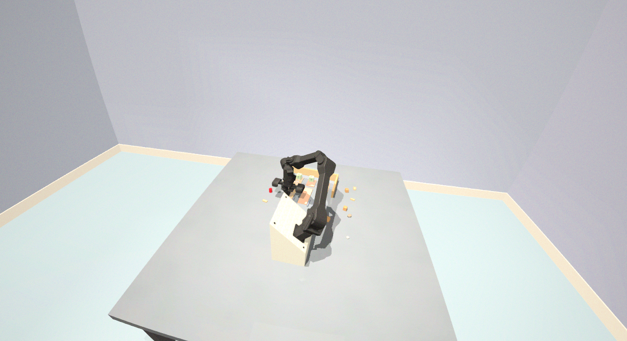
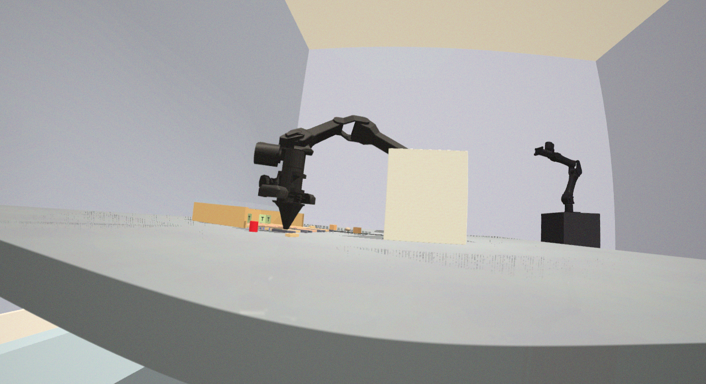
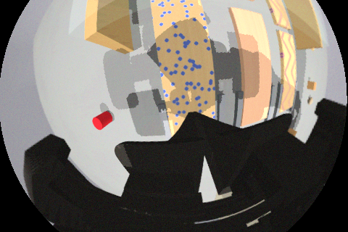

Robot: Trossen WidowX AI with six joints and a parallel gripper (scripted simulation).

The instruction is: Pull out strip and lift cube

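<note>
My gripper tip is 20 mm short of the red block, 120 mm to the right of it and 10 mm below it.
</note>
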